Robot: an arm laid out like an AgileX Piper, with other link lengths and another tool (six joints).
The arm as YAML. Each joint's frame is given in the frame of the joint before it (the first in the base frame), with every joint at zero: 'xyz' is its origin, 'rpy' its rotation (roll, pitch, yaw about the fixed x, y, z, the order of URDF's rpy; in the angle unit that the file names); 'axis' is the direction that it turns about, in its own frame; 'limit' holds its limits. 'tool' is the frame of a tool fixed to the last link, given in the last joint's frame.
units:
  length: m
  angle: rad
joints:
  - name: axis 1
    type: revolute
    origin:
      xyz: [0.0, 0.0, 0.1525]
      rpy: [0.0, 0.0, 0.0]
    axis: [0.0, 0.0, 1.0]
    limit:
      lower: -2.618
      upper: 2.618
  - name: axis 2
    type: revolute
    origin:
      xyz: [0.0, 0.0, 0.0]
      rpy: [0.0, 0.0, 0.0]
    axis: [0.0, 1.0, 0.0]
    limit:
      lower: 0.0
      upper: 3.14
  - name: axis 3
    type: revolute
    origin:
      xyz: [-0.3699, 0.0, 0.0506]
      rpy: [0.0, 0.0, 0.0]
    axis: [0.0, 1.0, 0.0]
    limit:
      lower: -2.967
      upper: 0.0
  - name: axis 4
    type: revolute
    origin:
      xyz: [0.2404, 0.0, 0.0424]
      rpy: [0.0, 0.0, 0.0]
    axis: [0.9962, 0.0, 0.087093]
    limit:
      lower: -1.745
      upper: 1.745
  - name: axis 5
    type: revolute
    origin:
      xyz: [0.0, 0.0, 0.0]
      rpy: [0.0, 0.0, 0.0]
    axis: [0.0, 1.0, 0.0]
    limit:
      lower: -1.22
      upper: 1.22
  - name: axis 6
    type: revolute
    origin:
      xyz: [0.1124, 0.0, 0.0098]
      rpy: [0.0, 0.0, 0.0]
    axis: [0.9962, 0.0, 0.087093]
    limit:
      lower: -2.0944
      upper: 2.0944
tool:
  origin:
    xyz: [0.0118, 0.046, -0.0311]
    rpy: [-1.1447, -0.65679, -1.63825]
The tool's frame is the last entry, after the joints.
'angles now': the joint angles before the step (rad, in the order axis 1, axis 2, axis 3, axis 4, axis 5, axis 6). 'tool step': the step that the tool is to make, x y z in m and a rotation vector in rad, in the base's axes. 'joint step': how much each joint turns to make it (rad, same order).
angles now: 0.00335, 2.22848, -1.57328, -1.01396, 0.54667, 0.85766
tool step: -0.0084, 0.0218, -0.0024, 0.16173, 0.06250, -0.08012
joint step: 0.01191, -0.00249, -0.00305, 0.27641, 0.03550, -0.10646
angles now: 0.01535, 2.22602, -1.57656, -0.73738, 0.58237, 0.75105
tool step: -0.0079, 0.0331, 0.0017, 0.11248, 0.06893, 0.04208
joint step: 0.03516, 0.00007, -0.01637, 0.24314, 0.02831, -0.18016
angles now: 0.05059, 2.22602, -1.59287, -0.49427, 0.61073, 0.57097
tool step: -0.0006, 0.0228, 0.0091, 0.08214, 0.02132, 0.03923
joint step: 0.02211, -0.00014, -0.03569, 0.16478, 0.02499, -0.12484
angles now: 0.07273, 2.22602, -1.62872, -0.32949, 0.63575, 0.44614
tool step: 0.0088, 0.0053, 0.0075, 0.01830, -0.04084, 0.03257
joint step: 0.00305, 0.00646, -0.03862, 0.03897, -0.01959, -0.04882
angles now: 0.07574, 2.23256, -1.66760, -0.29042, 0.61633, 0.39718
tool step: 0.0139, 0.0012, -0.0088, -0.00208, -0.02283, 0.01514
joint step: -0.00001, 0.04237, -0.05094, 0.00011, -0.01681, -0.01267
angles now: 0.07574, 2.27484, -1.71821, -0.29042, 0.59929, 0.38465
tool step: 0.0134, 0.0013, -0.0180, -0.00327, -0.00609, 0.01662
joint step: 0.00008, 0.05774, -0.05032, 0.00213, -0.01641, -0.01563
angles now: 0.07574, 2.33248, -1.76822, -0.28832, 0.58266, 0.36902
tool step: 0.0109, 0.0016, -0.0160, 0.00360, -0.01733, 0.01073
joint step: 0.00005, 0.04623, -0.03251, -0.00111, -0.03298, -0.00218
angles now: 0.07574, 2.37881, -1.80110, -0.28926, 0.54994, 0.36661
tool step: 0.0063, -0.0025, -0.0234, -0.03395, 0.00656, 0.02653
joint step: 0.00001, 0.05109, -0.02284, -0.04048, -0.02038, -0.00180
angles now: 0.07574, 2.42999, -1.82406, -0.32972, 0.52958, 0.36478
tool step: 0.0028, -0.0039, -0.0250, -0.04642, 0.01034, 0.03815
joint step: 0.00006, 0.04708, -0.00932, -0.05786, -0.02571, -0.00085
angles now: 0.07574, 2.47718, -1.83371, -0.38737, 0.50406, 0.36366
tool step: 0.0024, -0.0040, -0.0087, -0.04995, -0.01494, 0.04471
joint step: 0.00089, 0.01642, -0.00381, -0.06771, -0.02568, 0.00140
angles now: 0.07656, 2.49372, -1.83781, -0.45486, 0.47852, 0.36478
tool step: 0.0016, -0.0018, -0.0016, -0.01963, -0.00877, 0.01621
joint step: -0.00002, 0.00463, -0.00453, -0.02744, -0.00780, 0.00185
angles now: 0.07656, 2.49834, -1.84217, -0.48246, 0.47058, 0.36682
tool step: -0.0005, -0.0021, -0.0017, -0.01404, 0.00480, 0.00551
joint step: -0.00101, 0.00234, -0.00014, -0.01487, 0.00410, -0.00015
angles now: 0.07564, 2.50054, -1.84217, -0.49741, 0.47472, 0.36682
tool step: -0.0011, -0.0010, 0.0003, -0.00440, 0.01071, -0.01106
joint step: -0.00004, -0.00099, -0.00115, -0.00381, 0.01691, 0.00762
